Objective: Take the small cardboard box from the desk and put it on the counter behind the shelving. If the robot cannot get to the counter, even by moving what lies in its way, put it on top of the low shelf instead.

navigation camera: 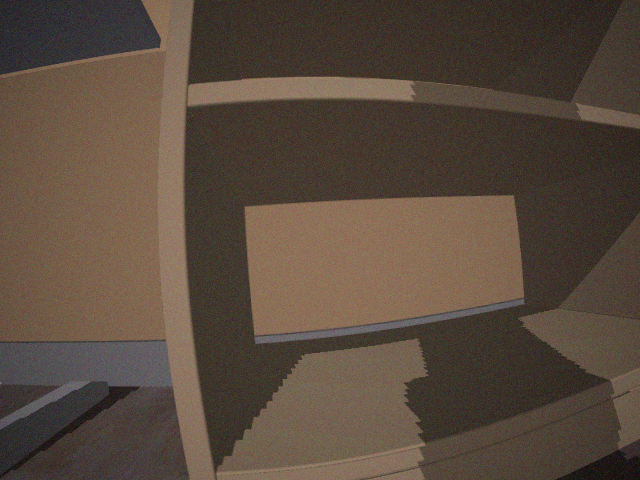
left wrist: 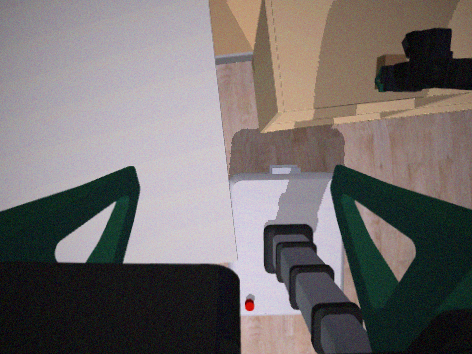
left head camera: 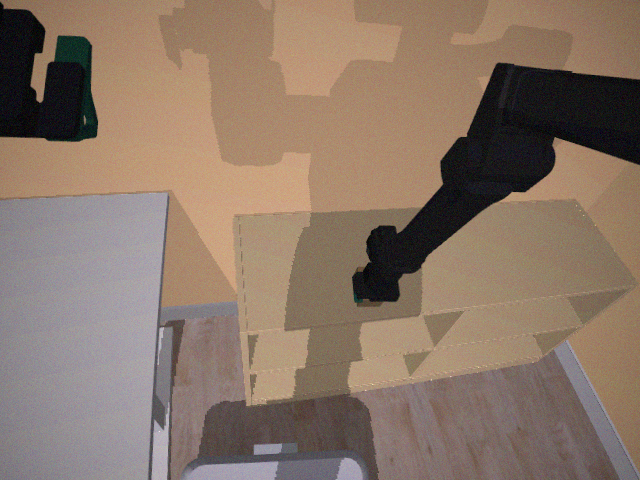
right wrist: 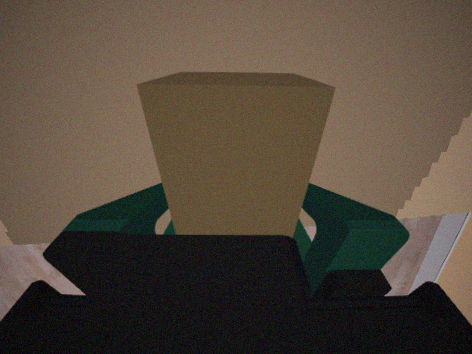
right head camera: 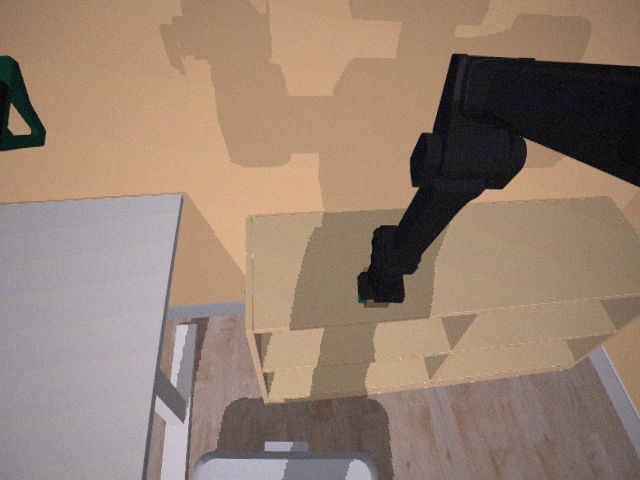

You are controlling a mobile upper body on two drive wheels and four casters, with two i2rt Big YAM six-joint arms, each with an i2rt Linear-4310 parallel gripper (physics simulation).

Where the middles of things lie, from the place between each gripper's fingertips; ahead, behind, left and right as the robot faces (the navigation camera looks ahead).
Now: the small cardboard box (right wrist: 235, 151) 3 cm above my right hand and 2 cm ahead of it.
I see the small cardboard box 64 cm below my left hand, 45 cm to the right of it and 26 cm ahead of it.
